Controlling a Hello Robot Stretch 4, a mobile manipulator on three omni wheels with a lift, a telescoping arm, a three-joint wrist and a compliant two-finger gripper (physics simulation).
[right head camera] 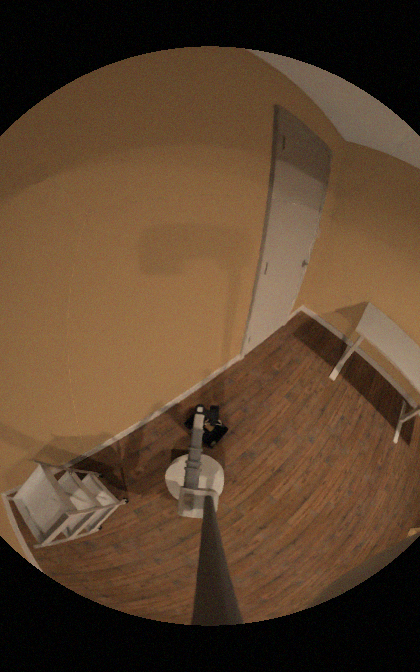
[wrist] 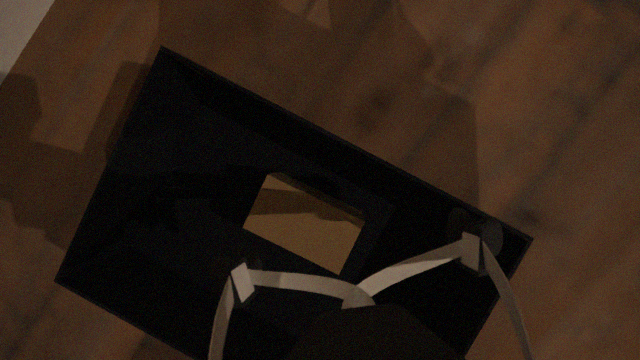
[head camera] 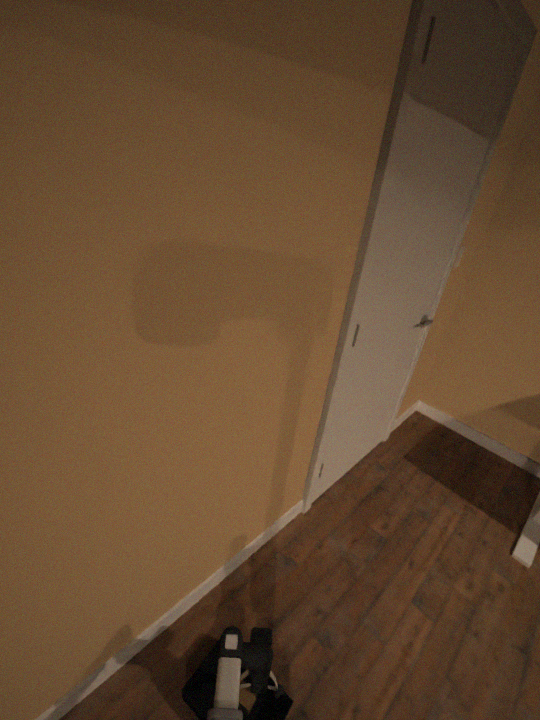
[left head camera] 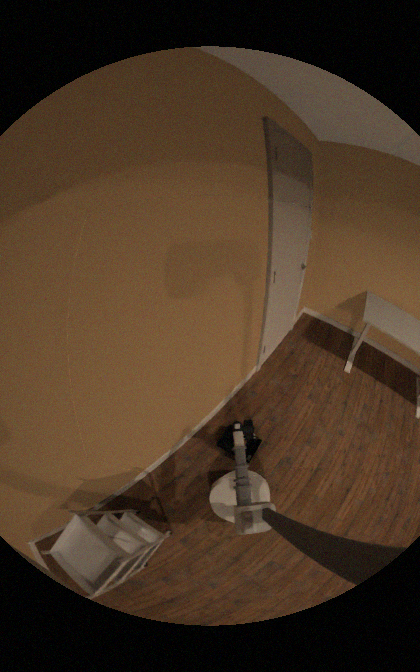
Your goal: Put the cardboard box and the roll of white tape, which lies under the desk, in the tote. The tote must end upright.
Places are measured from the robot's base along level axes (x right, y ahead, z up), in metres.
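Pixels of known places: gripper, fingertip midpoint: (wrist: 351,244) (left head camera: 245,439).
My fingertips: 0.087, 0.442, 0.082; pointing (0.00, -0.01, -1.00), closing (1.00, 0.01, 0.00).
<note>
Behind a point stands the place of what it marks, as x, y, z.
The black tote (wrist: 310,137) {0.061, 0.528, -0.025} (head camera: 200,686) {-0.093, 0.476, -0.025} (left head camera: 227,442) {-0.055, 0.460, -0.024} (right head camera: 217,436) stands upright on the floor near the wall, open side up. The cardboard box (wrist: 305,232) {0.050, 0.446, 0.035} (head camera: 248,699) {0.071, 0.435, 0.035} lies flat inside it, near the middle, partly in shadow. My gripper (wrist: 351,244) {0.087, 0.442, 0.082} (head camera: 259,679) is open over the tote, its fingers spread wide, with the cardboard box just beyond them in the wrist view. No tape shows between the fingers. The roll of white tape does not show in any view; part of the tote's inside is hidden by the gripper.
The orange wall (head camera: 174,436) {-0.189, 0.719, 0.905} and its baseboard run close beside the tote. A white door (head camera: 389,261) {0.451, 1.318, 1.258} is further along. The white desk (left head camera: 395,317) {1.838, 1.029, 0.692} (right head camera: 390,340) stands at the right. A white shelf cart (left head camera: 132,570) {-0.645, -0.577, 0.387} (right head camera: 75,512) stands by the wall at lower left.
</note>
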